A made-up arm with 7 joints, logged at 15 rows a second.
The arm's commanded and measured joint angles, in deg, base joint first. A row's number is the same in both.
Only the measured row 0 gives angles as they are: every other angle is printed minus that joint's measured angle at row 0.
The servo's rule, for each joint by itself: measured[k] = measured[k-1] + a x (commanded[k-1-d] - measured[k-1]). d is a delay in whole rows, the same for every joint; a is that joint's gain. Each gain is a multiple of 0.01, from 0.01 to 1. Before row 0 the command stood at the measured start. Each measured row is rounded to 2 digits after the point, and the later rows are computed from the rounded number. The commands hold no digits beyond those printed.
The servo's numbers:
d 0
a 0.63 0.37 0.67 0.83 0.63 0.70 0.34
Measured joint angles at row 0:
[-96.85 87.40 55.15 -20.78 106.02 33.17 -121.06]
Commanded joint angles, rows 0 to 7:
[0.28 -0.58 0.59 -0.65 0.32 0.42 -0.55]
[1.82 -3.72 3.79 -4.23 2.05 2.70 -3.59]
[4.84 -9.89 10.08 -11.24 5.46 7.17 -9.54]
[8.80 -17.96 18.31 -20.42 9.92 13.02 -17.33]
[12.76 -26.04 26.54 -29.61 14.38 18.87 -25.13]
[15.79 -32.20 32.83 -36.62 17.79 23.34 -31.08]
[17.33 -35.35 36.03 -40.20 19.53 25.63 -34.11]
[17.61 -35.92 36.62 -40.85 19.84 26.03 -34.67]
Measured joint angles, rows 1 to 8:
[0.18 -0.21 0.40 -0.54 0.20 0.29 -0.19]
[1.21 -1.51 2.67 -3.60 1.37 1.98 -1.35]
[3.50 -4.61 7.63 -9.94 3.95 5.61 -4.13]
[6.84 -9.55 14.79 -18.64 7.71 10.80 -8.62]
[10.57 -15.65 22.66 -27.75 11.91 16.45 -14.23]
[13.86 -21.77 29.47 -35.11 15.61 21.27 -19.96]
[16.05 -26.79 33.87 -39.33 18.08 24.32 -24.77]
[17.03 -30.17 35.71 -40.59 19.19 25.52 -28.14]

